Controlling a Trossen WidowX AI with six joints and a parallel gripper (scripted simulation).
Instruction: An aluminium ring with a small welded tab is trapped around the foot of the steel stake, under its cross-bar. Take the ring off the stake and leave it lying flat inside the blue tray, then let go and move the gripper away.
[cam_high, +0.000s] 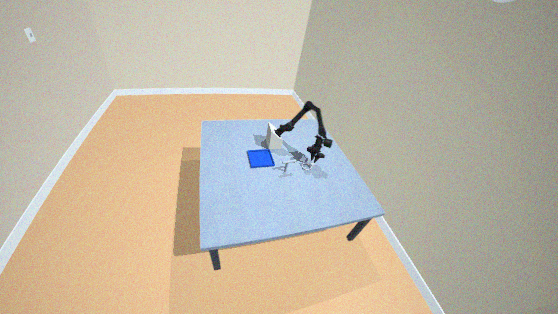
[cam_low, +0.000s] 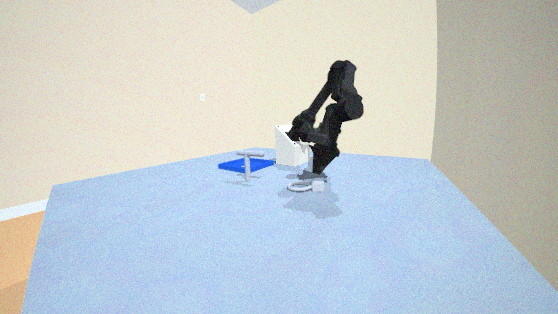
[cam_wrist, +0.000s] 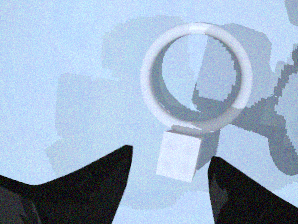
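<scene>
Right now my gripper tip is 10 mm short of the aluminium ring, 40 mm to the left of it and 40 mm above it. Also, from my gripper tip: blue tray: 70 mm behind, 420 mm to the right, 40 mm below.
</scene>
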